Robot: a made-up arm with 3 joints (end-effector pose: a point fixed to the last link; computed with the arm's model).
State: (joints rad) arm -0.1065 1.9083 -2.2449
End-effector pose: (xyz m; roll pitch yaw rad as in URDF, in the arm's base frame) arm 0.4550 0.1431 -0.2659 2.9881 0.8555 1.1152
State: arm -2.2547 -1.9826 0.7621
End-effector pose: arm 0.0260 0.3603 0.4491 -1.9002 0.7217 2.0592
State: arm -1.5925 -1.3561 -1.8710
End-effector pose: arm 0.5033 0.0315 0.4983 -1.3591 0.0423 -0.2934
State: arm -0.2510 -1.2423 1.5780
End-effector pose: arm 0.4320 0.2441 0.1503 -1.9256 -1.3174 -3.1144
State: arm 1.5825 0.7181 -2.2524
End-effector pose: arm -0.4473 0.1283 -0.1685 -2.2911 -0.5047 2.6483
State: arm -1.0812 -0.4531 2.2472
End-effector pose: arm 0.2665 0.0834 0.4398 -2.7414 0.1303 -2.8616
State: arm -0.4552 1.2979 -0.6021
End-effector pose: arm 0.6281 -0.1821 -0.1302 0.4830 0.4236 -1.0564
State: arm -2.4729 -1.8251 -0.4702
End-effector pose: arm 0.0773 0.3269 0.7000 -2.4797 -0.2182 1.0838
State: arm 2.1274 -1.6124 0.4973
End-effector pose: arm -0.4209 0.4094 -0.0121 2.0867 0.2228 1.1206
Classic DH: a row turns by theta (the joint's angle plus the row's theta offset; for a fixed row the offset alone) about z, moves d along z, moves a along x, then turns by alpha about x. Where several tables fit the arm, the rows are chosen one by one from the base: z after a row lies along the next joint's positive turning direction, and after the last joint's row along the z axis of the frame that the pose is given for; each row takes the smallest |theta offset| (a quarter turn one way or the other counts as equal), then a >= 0, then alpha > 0; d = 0 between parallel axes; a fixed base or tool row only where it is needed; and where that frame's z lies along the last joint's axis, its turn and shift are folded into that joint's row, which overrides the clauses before.
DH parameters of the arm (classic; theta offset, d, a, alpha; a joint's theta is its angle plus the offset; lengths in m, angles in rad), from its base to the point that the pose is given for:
base (fixed): 0 0.1333 0 -1.5708
joint 1: 0 0.0599 0.3703 -1.5708
joint 2: 0 0.3182 0.1126 -1.5708
joint 3: 0 -0.0099 0.2268 -1.5708
tool (fixed): 0 -0.0803 0 0

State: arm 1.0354 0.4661 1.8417
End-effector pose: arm 0.1829 0.0106 -0.3282 -0.5694 -0.7715 0.1686
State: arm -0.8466 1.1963 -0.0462
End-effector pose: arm 0.6390 -0.2487 0.2386 0.8019 -0.2456 -1.2815
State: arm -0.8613 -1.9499 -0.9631
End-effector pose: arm 0.6102 0.2199 -0.0007 -1.3727 0.7686 0.8299
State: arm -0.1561 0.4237 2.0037
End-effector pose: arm 0.4634 0.0318 0.1266 3.0244 -0.9923 2.8207
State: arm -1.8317 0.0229 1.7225
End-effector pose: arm -0.0571 0.0662 0.6647 3.1174 0.4126 3.1378
